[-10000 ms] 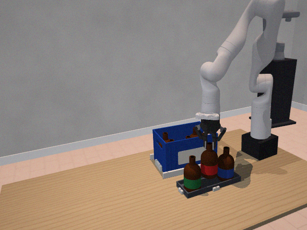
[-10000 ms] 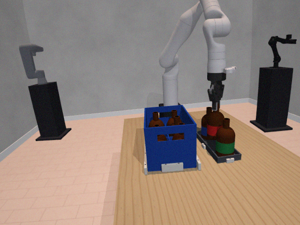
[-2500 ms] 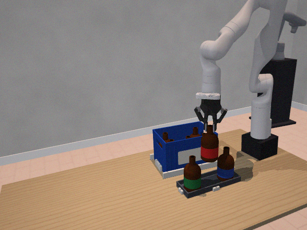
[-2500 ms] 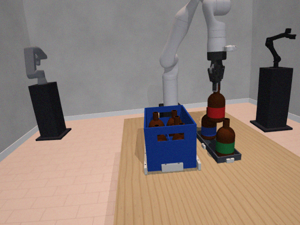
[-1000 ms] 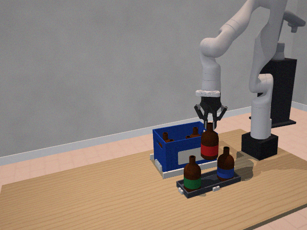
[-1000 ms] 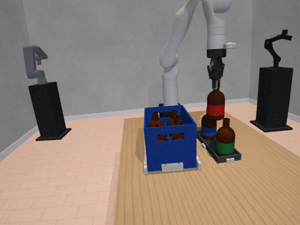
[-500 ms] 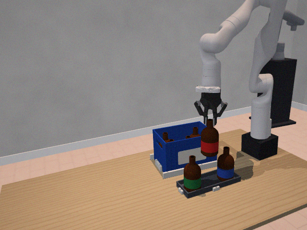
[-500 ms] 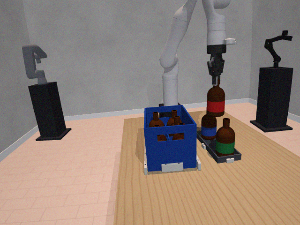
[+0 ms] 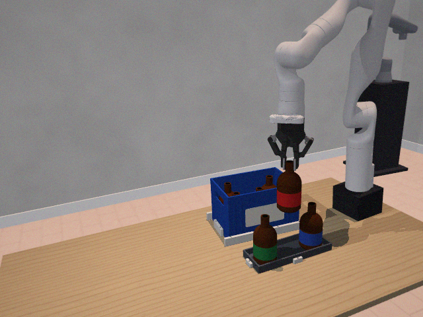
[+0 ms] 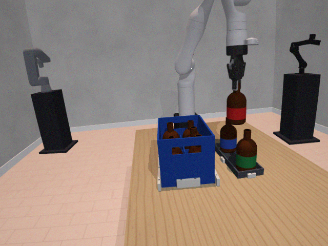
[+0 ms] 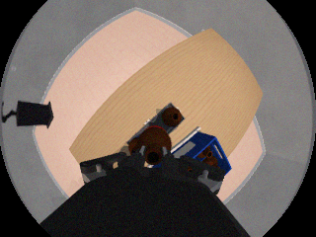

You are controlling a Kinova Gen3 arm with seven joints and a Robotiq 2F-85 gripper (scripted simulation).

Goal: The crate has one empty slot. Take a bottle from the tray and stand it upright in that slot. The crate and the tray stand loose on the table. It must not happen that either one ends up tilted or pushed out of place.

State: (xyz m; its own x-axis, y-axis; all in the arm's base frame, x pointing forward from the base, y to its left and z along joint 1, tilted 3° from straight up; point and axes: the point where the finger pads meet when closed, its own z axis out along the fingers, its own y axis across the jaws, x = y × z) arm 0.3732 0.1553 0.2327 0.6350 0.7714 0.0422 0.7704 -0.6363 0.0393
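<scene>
Right now my hand is 70 mm above the red-banded bottle. From my hand the other things lie so: dark tray (300 mm below); then blue crate (230 mm below, 220 mm to the right, 20 mm ahead).
</scene>
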